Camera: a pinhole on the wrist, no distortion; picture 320 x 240 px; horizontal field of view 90.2 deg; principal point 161.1 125.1 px. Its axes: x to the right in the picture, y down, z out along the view. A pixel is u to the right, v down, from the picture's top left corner.
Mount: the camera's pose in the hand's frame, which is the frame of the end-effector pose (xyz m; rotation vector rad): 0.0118 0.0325 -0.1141 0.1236 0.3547 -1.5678
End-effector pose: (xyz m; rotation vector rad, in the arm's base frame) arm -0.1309 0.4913 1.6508 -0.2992 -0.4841 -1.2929
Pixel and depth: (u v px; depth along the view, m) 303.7 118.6 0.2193
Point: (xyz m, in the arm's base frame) -0.3445 0.4288 1.6832
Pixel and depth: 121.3 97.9 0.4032
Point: -0.1767 0.6342 1.9179
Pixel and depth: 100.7 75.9 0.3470
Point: -0.1345 0.6656 1.8650
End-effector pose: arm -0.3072 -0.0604 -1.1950 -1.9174 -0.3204 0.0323
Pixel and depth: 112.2 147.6 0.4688
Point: -0.2212 0.2955 -1.3347
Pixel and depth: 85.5 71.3 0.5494
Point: -0.4541 0.3473 -1.4974
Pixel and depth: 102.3 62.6 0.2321
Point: -0.3640 0.0466 -1.2933
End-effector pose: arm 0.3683 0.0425 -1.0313 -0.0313 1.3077 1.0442
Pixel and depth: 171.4 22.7 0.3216
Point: 0.6009 0.0232 -0.8895
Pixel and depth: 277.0 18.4 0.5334
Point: 0.9646 -0.2303 -0.9640
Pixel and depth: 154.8 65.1 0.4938
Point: 0.7354 0.1392 -0.8769
